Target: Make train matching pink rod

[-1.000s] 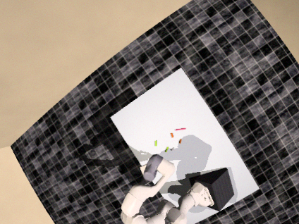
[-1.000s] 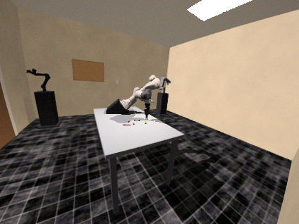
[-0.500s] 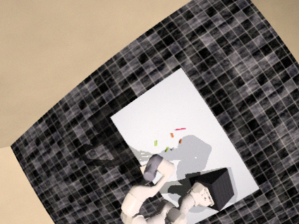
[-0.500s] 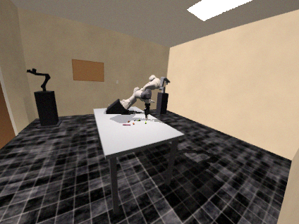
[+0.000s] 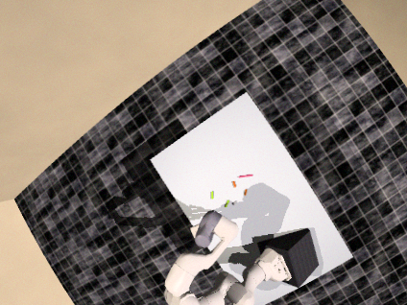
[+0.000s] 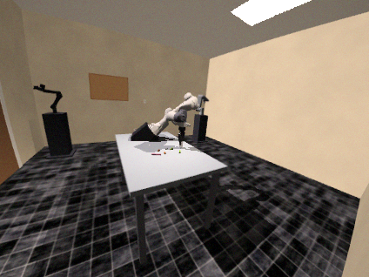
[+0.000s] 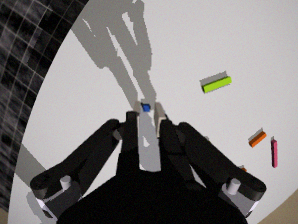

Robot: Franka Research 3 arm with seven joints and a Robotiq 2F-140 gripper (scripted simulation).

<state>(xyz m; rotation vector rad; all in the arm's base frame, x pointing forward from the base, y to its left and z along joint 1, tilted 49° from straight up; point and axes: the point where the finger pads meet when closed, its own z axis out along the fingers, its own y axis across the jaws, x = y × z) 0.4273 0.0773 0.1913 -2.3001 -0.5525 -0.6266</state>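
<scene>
The blue rod lies 40 mm below my hand. From my hand the other things lie so: pink rod (100 mm ahead, 320 mm to the right, 40 mm below); grey rod (20 mm behind, 160 mm to the right, 40 mm below).
</scene>
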